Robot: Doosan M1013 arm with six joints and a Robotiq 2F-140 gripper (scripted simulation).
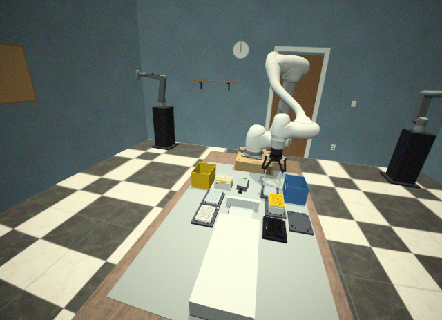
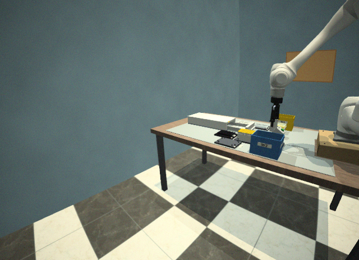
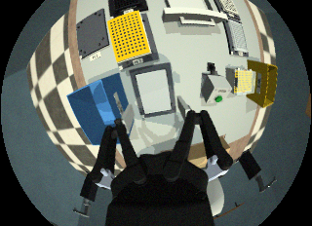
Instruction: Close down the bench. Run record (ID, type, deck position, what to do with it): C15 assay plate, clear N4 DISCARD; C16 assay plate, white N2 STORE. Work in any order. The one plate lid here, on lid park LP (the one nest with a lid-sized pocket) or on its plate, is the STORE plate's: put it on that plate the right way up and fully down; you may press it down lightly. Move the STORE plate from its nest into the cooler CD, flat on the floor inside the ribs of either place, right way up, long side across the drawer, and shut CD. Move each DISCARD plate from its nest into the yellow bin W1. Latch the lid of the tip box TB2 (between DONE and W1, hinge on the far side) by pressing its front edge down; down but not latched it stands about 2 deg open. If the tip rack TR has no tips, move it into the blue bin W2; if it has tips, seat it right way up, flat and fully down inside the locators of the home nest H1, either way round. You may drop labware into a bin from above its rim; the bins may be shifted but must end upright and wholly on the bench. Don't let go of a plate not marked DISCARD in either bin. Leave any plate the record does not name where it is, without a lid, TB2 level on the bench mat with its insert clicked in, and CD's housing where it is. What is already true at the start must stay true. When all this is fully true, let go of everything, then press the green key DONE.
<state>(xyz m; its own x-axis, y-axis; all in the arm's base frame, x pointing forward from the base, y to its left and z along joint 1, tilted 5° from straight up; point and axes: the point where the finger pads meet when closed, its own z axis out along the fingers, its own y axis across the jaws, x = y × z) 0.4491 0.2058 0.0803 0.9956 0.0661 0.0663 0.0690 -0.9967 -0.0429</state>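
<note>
The clear plate lid is 120 mm below my hand. From my hand the other things lie so: blue bin W2: 160 mm to the left, 100 mm below, 20 mm behind; done key block: 190 mm to the right, 80 mm below; yellow-topped tip rack: 170 mm ahead, 80 mm below, 40 mm to the left.
</note>
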